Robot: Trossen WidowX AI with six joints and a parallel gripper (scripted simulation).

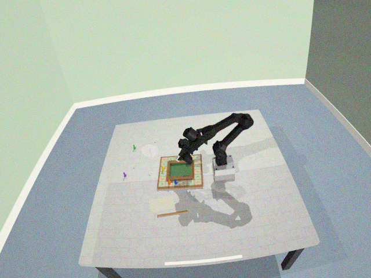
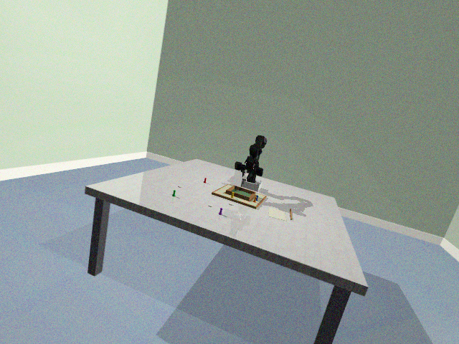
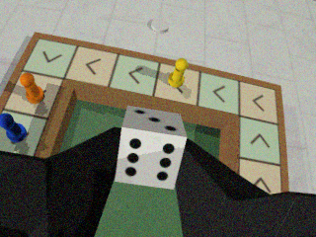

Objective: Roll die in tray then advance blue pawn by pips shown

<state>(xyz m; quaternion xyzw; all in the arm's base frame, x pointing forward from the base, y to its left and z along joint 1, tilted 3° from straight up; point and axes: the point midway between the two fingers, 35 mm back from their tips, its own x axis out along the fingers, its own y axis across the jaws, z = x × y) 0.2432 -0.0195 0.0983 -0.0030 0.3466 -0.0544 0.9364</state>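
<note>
Right now my gripper tip is right at the white die. From my gripper tip the other things lie so: yellow pawn 11 cm ahead, 9 cm below, 4 cm to the right; then blue pawn 11 cm to the left, 9 cm below, 4 cm ahead; then green tray 11 cm below.
</note>
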